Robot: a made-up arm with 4 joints.
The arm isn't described. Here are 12 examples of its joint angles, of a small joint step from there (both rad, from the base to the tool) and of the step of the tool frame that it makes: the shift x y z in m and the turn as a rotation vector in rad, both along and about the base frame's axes.
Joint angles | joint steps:
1: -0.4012 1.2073 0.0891 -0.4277 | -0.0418 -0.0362 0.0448 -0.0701
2: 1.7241 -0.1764 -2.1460 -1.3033 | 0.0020 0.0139 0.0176 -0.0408
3: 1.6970 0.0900 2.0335 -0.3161 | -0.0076 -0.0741 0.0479 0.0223
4: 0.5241 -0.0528 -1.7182 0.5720 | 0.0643 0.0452 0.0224 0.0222
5: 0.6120 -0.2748 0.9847 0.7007 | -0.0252 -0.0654 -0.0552 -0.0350
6: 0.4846 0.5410 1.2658 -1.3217 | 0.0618 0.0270 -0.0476 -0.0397
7: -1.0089 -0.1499 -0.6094 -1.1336 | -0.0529 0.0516 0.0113 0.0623
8: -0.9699 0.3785 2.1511 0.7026 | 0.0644 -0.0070 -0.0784 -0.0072
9: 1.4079 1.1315 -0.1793 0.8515 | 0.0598 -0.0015 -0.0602 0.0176
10: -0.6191 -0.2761 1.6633 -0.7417 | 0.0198 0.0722 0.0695 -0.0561
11: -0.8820 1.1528 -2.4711 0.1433 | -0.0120 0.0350 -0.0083 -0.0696
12: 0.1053 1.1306 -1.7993 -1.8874 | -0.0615 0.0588 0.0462 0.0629
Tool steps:
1: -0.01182 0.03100 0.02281 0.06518 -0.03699 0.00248
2: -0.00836 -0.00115 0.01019 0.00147 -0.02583 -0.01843
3: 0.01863 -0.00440 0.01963 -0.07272 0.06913 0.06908
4: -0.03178 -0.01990 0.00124 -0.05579 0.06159 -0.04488
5: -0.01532 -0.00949 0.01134 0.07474 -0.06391 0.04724
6: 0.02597 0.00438 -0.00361 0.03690 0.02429 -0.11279
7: -0.01225 0.01907 -0.02230 -0.05565 -0.03004 0.04895
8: 0.03620 0.01575 0.00688 -0.01312 0.08654 -0.06214
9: -0.03286 0.01586 0.01599 -0.04293 -0.01020 -0.08684
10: -0.00693 0.00149 -0.05495 -0.07119 0.05502 0.02375
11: 0.01152 0.00284 -0.00552 -0.05600 0.05956 -0.02835
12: 0.02782 0.06074 -0.02296 0.05257 0.03277 0.15002
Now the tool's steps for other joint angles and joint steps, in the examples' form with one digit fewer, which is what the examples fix.
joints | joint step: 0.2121 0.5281 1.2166 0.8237 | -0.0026 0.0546 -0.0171 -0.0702
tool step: -0.0005 -0.0191 -0.0354 0.0828 0.0742 -0.0462
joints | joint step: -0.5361 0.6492 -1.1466 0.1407 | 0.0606 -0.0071 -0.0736 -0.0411
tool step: 0.0030 -0.0015 -0.0023 0.0117 0.0713 -0.1252
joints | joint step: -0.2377 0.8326 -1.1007 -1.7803 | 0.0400 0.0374 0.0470 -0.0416
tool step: 0.0067 -0.0083 -0.0108 -0.0338 0.0218 -0.0290
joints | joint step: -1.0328 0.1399 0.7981 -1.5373 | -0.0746 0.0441 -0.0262 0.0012
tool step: -0.0265 -0.0407 0.0216 0.0188 0.0355 0.0823
